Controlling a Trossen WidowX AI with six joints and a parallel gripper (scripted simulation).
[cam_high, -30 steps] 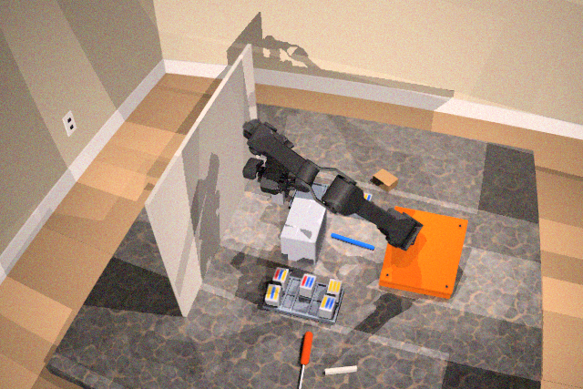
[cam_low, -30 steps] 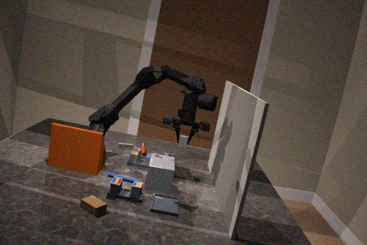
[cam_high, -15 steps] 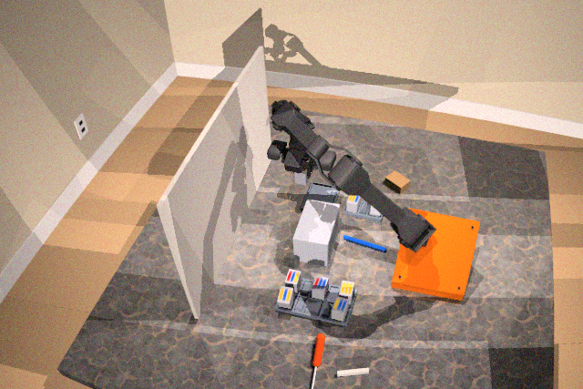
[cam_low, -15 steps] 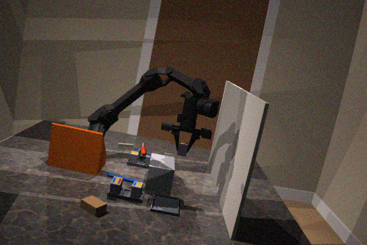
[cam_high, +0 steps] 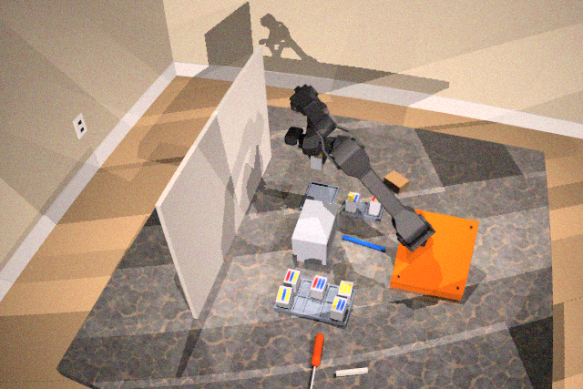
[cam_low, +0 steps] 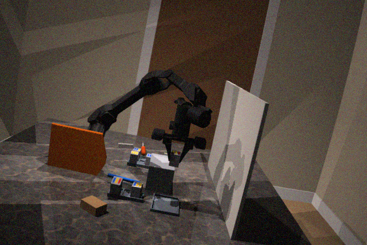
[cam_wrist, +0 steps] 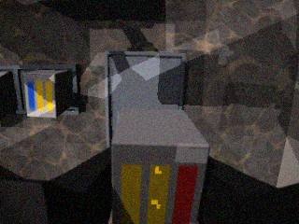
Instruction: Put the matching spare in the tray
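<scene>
The shallow grey tray is 160 mm below my gripper tip and 10 mm to the right of it. Also, from my gripper tip: rack (160 mm below, 150 mm behind, 10 mm to the right); grey spare (20 mm above); white mounted unit (180 mm to the left, 120 mm below, 60 mm behind).
</scene>
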